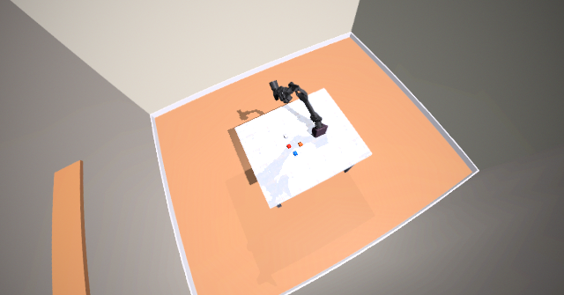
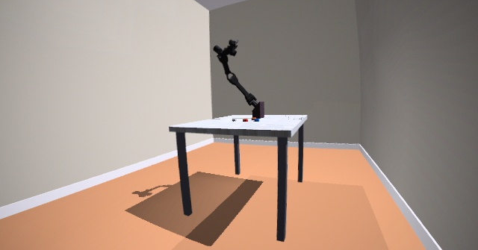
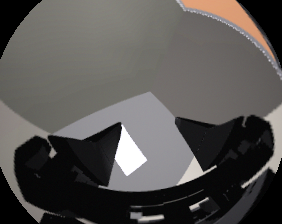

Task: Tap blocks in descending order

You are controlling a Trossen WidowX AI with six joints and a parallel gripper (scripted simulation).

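Right now my gripper tip is 70 cm above the red block, 12 cm short of it and 11 cm to the right of it. From my gripper tip the other things lie so: orange block 70 cm below, 13 cm to the left; then white block 70 cm below, 10 cm ahead; then blue block 70 cm below, 20 cm to the left, 8 cm ahead.
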